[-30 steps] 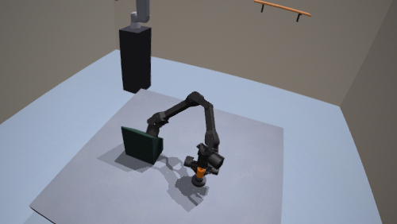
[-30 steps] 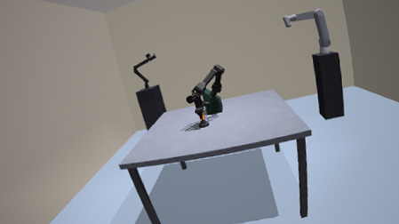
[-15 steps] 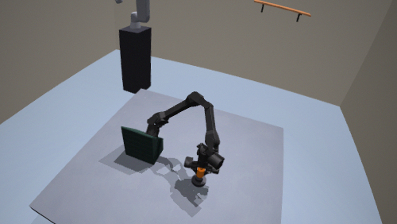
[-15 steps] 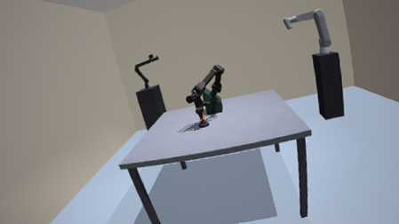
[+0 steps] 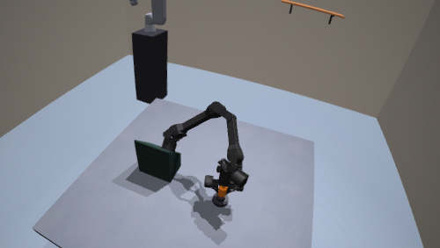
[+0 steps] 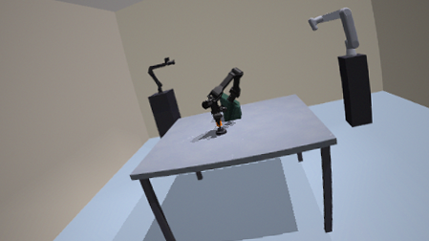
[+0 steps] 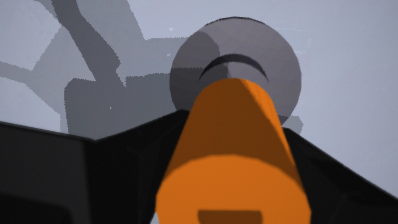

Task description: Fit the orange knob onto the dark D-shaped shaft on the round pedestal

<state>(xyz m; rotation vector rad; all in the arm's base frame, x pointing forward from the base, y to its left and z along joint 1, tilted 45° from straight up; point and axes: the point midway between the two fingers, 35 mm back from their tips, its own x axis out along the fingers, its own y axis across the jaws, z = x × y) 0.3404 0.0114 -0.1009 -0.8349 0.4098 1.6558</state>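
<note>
Right now my gripper tip is 20 mm below the orange knob. Round my gripper tip: pedestal: 40 mm below.
</note>
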